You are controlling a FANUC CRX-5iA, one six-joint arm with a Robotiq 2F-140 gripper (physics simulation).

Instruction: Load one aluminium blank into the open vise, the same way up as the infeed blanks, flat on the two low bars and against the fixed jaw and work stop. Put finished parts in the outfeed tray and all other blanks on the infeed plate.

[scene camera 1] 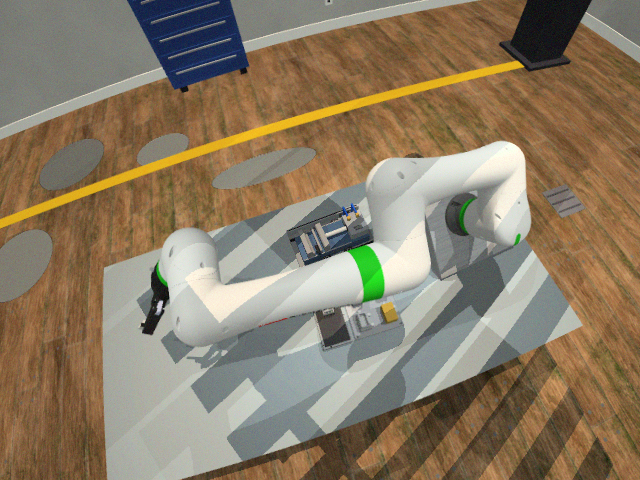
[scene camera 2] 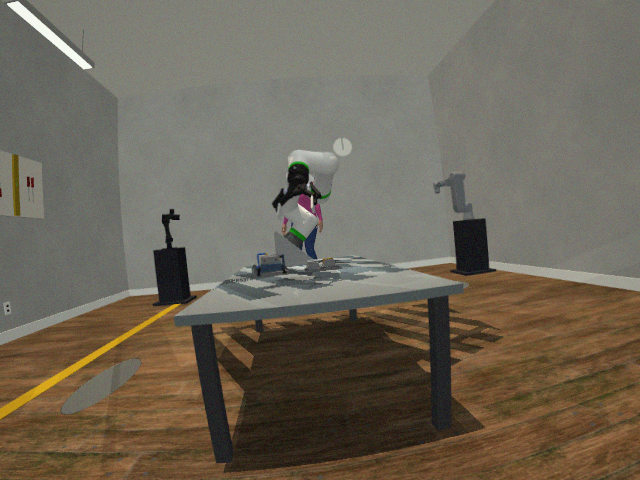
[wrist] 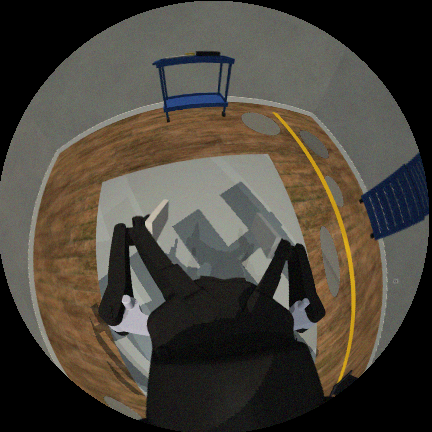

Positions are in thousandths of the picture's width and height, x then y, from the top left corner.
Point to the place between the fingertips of my gripper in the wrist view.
490, 499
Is my gripper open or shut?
Open.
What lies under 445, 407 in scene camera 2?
My gripper.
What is my gripper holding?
Nothing.
